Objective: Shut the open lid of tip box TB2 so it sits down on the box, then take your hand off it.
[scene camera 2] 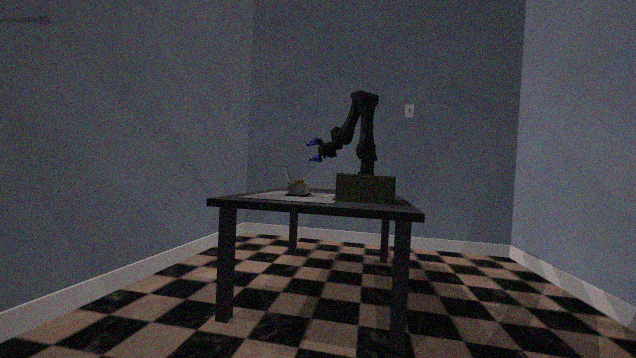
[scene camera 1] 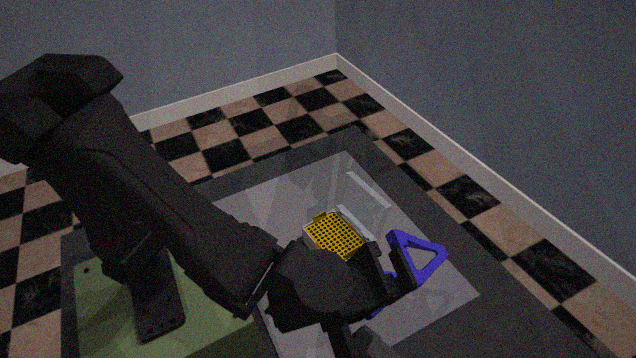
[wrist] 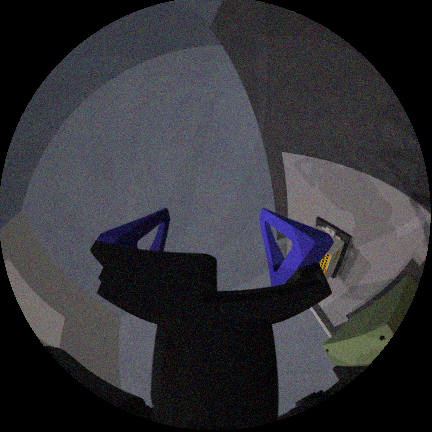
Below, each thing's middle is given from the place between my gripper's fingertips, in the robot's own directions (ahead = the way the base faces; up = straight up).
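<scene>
The clear lid [scene camera 1: 366,209] is what I measure from here. My gripper is now 13 cm above the lid, 23 cm to the right of it and 4 cm short of it.
</scene>
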